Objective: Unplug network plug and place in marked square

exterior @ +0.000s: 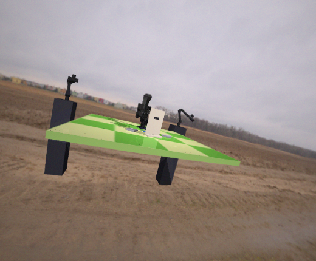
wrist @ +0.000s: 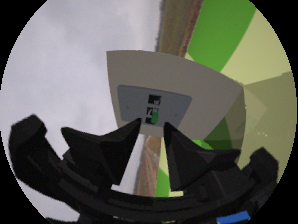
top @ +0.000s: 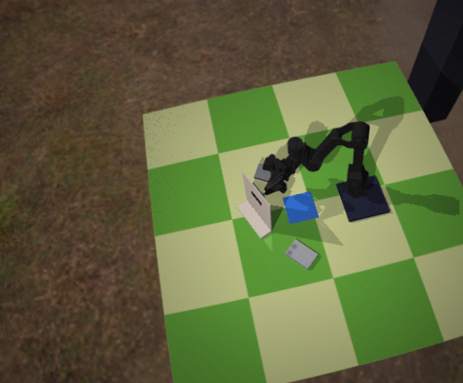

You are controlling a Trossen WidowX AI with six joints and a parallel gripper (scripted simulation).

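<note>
Now: the green network plug 20 mm ahead of my gripper tip and 10 mm to the left of it. Round my gripper tip: blue marked square: 160 mm below, 140 mm behind, 20 mm to the left; then beige panel: 60 mm below, 40 mm ahead, 20 mm to the left.
</note>
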